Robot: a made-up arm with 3 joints.
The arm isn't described. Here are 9 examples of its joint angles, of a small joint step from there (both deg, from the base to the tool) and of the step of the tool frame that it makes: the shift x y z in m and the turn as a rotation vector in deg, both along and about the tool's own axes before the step.
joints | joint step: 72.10 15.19 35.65 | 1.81 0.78 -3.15
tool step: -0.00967 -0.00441 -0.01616 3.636 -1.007 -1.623
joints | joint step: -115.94 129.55 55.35 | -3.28 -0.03 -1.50
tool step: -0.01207 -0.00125 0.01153 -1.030 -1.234 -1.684
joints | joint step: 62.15 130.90 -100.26 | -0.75 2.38 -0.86
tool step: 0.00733 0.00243 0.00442 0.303 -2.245 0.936
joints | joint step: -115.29 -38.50 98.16 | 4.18 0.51 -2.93
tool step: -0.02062 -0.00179 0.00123 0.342 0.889 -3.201
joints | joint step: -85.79 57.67 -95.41 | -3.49 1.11 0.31
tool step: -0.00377 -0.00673 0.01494 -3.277 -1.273 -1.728
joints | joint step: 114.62 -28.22 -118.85 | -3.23 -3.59 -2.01
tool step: -0.02189 -0.00493 -0.02289 3.625 1.720 -4.213
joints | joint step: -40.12 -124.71 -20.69 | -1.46 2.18 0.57
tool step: -0.00675 -0.00603 0.00495 0.646 -1.518 -1.761
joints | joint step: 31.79 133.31 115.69 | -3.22 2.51 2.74
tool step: -0.00374 -0.00283 0.01909 -5.033 3.263 -0.871
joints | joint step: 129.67 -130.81 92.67 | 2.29 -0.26 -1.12
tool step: 0.00935 0.00918 0.00708 -0.610 -0.315 1.490
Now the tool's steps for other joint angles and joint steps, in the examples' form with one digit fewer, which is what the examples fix.
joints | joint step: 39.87 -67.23 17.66 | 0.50 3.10 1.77
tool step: -0.0103 -0.0074 0.0079 -2.23 0.79 -3.00
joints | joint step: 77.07 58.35 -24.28 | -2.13 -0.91 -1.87
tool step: 0.0021 0.0035 -0.0068 0.07 1.41 0.34
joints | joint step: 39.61 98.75 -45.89 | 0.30 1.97 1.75
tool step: -0.0040 -0.0043 0.0117 -1.45 -1.36 -1.43
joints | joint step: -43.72 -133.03 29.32 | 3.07 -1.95 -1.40
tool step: 0.0136 0.0147 -0.0026 -0.81 0.94 2.73
